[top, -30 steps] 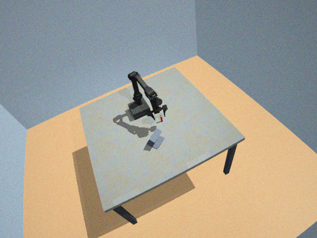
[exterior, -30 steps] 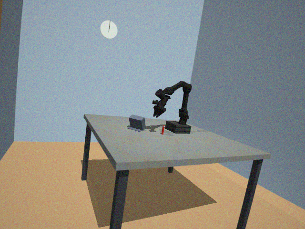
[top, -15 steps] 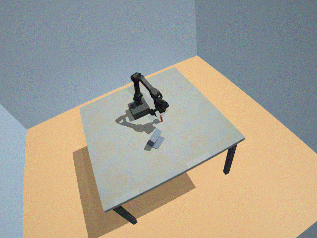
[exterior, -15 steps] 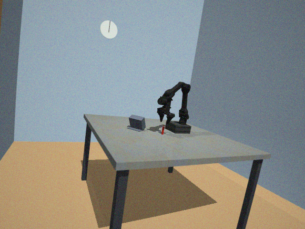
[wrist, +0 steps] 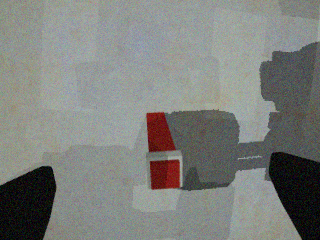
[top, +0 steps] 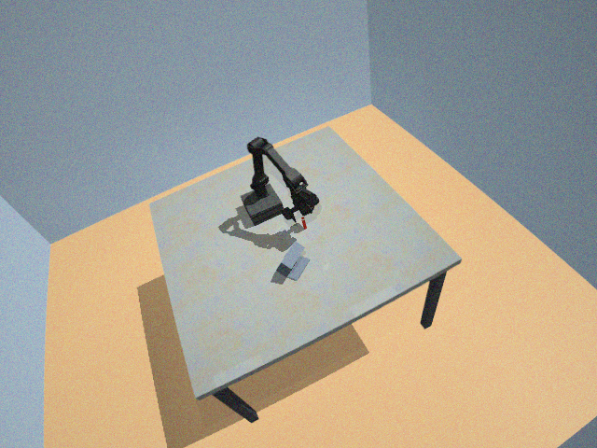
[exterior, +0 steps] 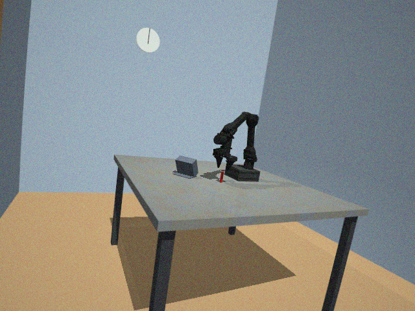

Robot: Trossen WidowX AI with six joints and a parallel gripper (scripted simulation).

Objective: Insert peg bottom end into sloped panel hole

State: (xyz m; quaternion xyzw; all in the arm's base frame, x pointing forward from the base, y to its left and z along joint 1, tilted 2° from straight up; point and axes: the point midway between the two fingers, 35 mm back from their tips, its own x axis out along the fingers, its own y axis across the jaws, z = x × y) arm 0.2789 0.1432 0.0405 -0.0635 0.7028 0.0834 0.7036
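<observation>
The red square peg is 3 cm below my gripper tip. Round my gripper tip: thin flat foot plate: 21 cm ahead, 12 cm to the right, 8 cm below; grey sloped panel: 19 cm ahead, 14 cm to the right, 3 cm below.
</observation>
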